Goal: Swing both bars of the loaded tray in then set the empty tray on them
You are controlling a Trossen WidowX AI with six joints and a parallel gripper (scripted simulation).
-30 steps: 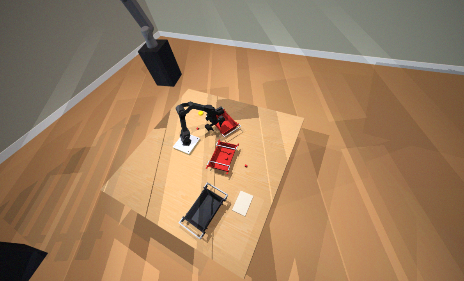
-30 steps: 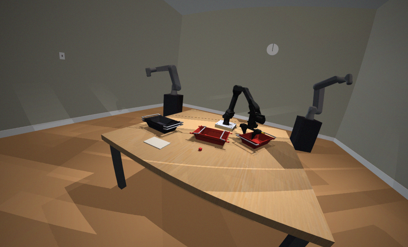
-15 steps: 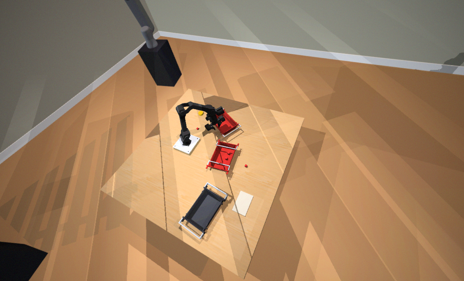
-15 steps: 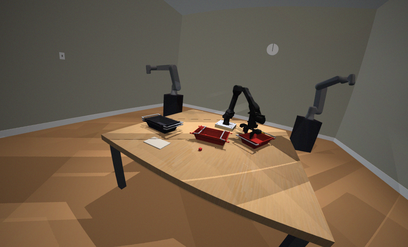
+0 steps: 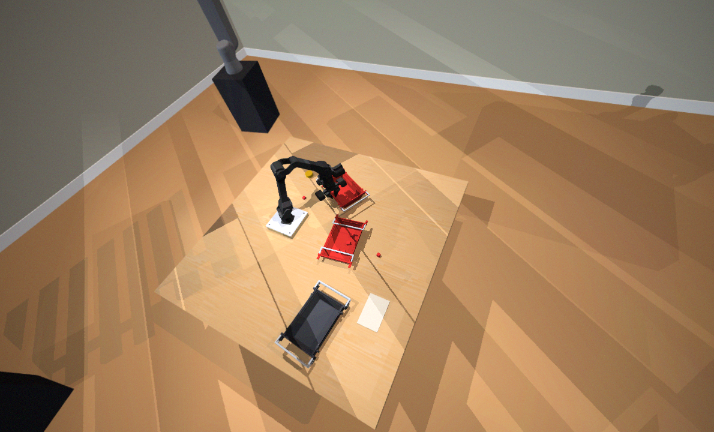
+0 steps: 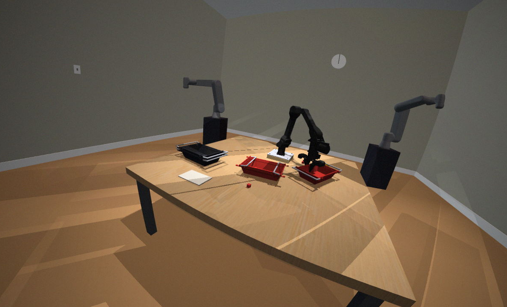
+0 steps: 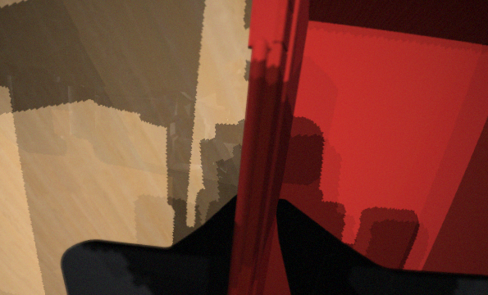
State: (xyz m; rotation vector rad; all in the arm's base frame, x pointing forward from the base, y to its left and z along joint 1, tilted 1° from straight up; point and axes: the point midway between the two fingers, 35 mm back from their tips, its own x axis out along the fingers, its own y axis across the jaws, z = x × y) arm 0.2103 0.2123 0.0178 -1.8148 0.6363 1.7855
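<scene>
Right now my gripper tip is 5 cm to the right of the red tray, 5 cm short of it and 3 cm below it. Also, from my gripper tip: yellow disc 23 cm behind, 16 cm to the left; then white card 61 cm to the right, 39 cm ahead, 1 cm below.
</scene>
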